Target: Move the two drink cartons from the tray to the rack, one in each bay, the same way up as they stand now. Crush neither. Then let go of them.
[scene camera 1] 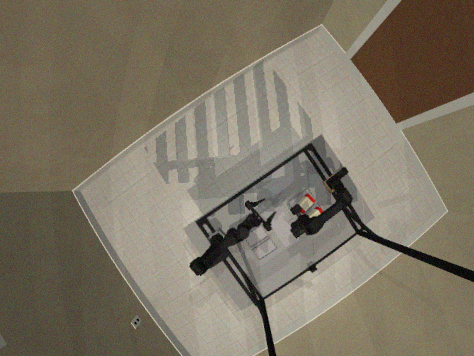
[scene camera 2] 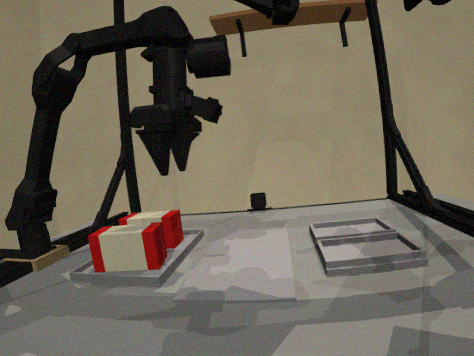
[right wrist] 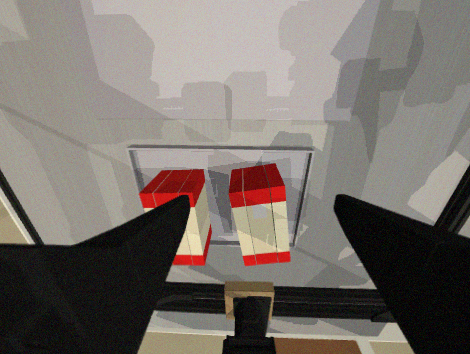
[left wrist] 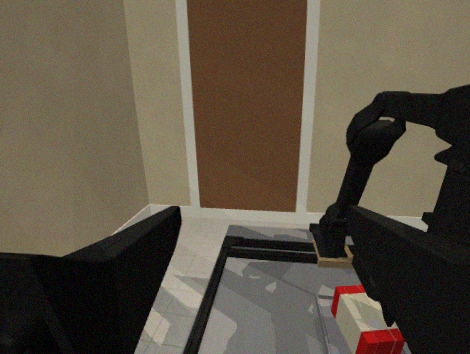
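Where they show: left gripper, fingertip midpoint: [scene camera 1: 270, 204] [left wrist: 263, 214]; right gripper, fingertip midpoint: [scene camera 1: 299, 216] [scene camera 2: 174, 173] [right wrist: 261, 201]; left arm's base, link origin: [scene camera 1: 218, 239]; right arm's base, link origin: [scene camera 1: 332, 183] [scene camera 2: 36, 251] [right wrist: 248, 307] [left wrist: 332, 250].
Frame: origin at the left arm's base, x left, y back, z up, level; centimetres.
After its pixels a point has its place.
Two red-and-cream drink cartons stand side by side in the tray [scene camera 2: 117, 278] {x -13.8, y -60.7, z -3.3 cm} [right wrist: 220, 147] {x -25.5, y -51.8, z -3.6 cm}. The nearer carton in scene camera 2 [scene camera 2: 125, 250] {x -17.7, y -60.3, z 0.0 cm} shows also at the right in the right wrist view [right wrist: 260, 227] {x -21.0, y -60.6, z 3.0 cm}; the farther carton [scene camera 2: 173, 229] {x -29.2, y -54.8, z 0.1 cm} [right wrist: 199, 225] {x -28.8, y -60.2, z 2.3 cm} is partly behind a finger in the right wrist view. The two-bay rack [scene camera 2: 375, 262] {x -11.7, y -21.3, z -3.3 cm} [scene camera 1: 261, 244] {x -23.0, y -19.9, z -2.5 cm} holds no carton. My right gripper [scene camera 2: 173, 172] {x -21.2, y -50.9, z 12.0 cm} [right wrist: 261, 201] {x -21.2, y -50.9, z 12.0 cm} is open and empty, pointing down above and beside the cartons. My left gripper [scene camera 1: 269, 207] {x 0.1, y -40.9, z 32.9 cm} [left wrist: 263, 214] {x 0.1, y -40.9, z 32.9 cm} is open and empty, raised away from the tray.
A flat pale panel [scene camera 2: 245, 285] lies between tray and rack. Black frame posts [scene camera 2: 382, 100] {x -55.4, y 5.7, z 26.6 cm} stand around the table. A small black box [scene camera 2: 258, 201] {x -59.8, y -36.0, z -1.4 cm} sits at the far edge. A brown wall shelf [scene camera 2: 310, 16] hangs behind. My right arm reaches over the tray side.
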